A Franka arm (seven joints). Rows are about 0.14 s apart.
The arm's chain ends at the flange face. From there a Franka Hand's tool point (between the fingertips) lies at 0.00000 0.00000 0.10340 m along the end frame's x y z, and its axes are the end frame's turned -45 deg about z.
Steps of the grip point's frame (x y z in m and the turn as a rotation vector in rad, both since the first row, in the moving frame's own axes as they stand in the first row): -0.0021, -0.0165, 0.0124, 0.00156, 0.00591, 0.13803; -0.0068, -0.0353, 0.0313, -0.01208, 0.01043, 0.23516; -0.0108, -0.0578, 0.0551, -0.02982, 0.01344, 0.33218; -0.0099, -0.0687, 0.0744, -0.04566, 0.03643, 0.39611; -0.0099, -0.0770, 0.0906, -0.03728, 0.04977, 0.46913; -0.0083, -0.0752, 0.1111, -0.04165, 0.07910, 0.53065; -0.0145, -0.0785, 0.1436, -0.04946, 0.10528, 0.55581
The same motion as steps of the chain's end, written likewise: -0.0135, -0.0097, 0.0124, 0.00528, 0.00308, 0.13803; -0.0314, -0.0205, 0.0313, -0.00117, 0.01592, 0.23516; -0.0514, -0.0349, 0.0552, -0.01158, 0.03059, 0.33218; -0.0613, -0.0434, 0.0746, -0.00653, 0.05805, 0.39611; -0.0678, -0.0480, 0.0908, 0.00883, 0.06155, 0.46913; -0.0682, -0.0470, 0.1115, 0.02648, 0.08538, 0.53065; -0.0776, -0.0444, 0.1443, 0.03947, 0.10942, 0.55581
